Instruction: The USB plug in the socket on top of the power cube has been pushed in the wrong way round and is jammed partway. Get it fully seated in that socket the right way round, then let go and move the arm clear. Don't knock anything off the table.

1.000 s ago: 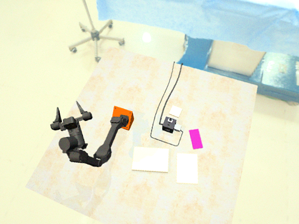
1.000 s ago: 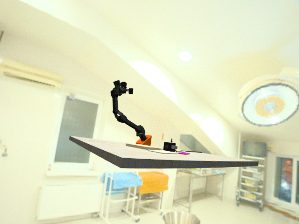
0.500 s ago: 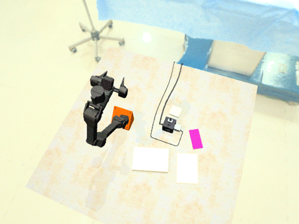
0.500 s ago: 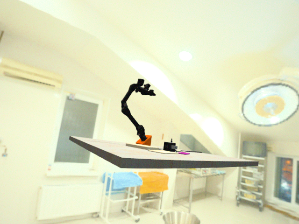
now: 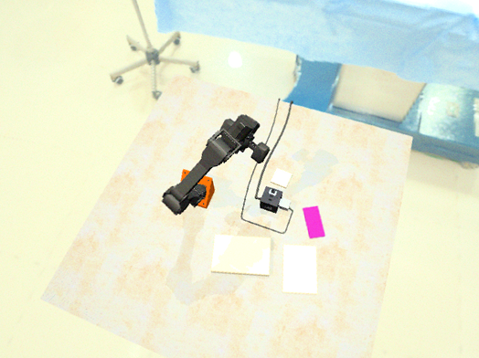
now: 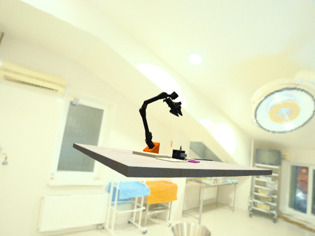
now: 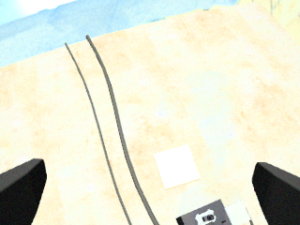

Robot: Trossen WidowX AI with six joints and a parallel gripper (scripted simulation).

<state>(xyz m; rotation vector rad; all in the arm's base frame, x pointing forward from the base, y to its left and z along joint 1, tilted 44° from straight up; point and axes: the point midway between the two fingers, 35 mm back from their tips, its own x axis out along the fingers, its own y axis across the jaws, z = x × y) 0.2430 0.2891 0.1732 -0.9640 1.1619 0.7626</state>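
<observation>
Now: gripper tip 30 cm above the USB plug, 9 cm short of it and 5 cm to the left of it. From my gripper tip the other things lie so: magenta card 39 cm below, 28 cm ahead, 10 cm to the right.
</observation>
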